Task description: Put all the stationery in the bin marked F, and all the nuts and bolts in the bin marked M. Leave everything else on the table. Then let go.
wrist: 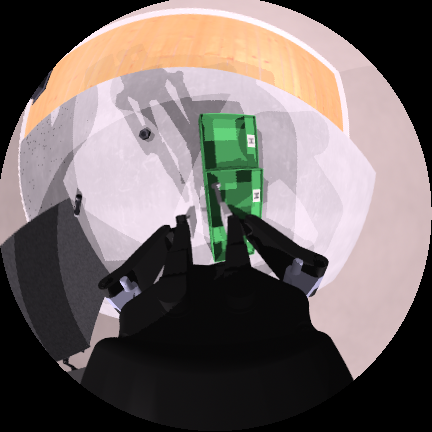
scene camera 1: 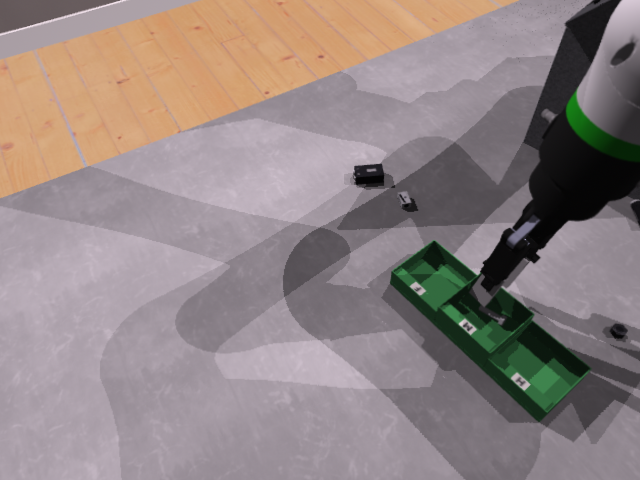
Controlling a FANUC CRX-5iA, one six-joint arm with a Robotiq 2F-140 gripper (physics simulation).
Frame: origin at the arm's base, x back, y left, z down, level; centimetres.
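Seen in the pictures: gripper, fingertip midpoint: (wrist: 207,211) (scene camera 1: 489,289).
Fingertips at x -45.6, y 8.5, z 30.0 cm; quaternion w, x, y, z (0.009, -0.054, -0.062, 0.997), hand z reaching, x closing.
Note:
Pixels of each thing's top centre, then the offset from my fingertips to it. "spot": a spot on its surface instead.
- bin F, surface spot: (scene camera 1: 435,288) spot: dx -4.4, dy -5.3, dz +1.8 cm
- bin M, middle of its top: (scene camera 1: 485,310) (wrist: 237,198) dx -4.2, dy +2.4, dz -2.2 cm
- bin H, surface spot: (scene camera 1: 542,379) (wrist: 225,134) spot: dx -4.1, dy +12.0, dz +1.7 cm
- grey metal bolt, middle of its top: (scene camera 1: 493,311) (wrist: 218,194) dx -2.0, dy +2.4, dz +0.4 cm
- dark hex nut, middle of its top: (scene camera 1: 619,329) (wrist: 143,133) dx +8.8, dy +13.9, dz +1.6 cm
- small grey sharpener, middle of its top: (scene camera 1: 404,197) dx +3.9, dy -20.0, dz +1.3 cm
- black box-shaped object, middle of its top: (scene camera 1: 368,170) dx +3.2, dy -27.7, dz +0.7 cm
- small black object, middle of its top: (wrist: 75,206) dx +28.0, dy +5.0, dz +1.0 cm
The green three-part box holds bin F (scene camera 1: 435,288), bin M (scene camera 1: 478,330) (wrist: 245,212) and bin H (scene camera 1: 542,379) (wrist: 225,135) in a row. A grey metal bolt (scene camera 1: 499,319) (wrist: 216,186) lies in bin M, partly hidden by a finger. A dark hex nut (scene camera 1: 618,331) (wrist: 145,134) lies on the table beyond the box's long side. A small grey sharpener (scene camera 1: 404,199) lies on the table beyond bin F. My gripper (scene camera 1: 497,290) (wrist: 207,211) is partly open and empty, at the long side of bin M. Bin F is mostly hidden behind the fingers in the wrist view.
A black box-shaped object (scene camera 1: 368,174) lies near the sharpener. A small black object (wrist: 78,204) lies beside the large dark block (wrist: 40,270); part of a black object (scene camera 1: 636,209) shows at the scene view's right edge. The arm covers the scene view's upper right.

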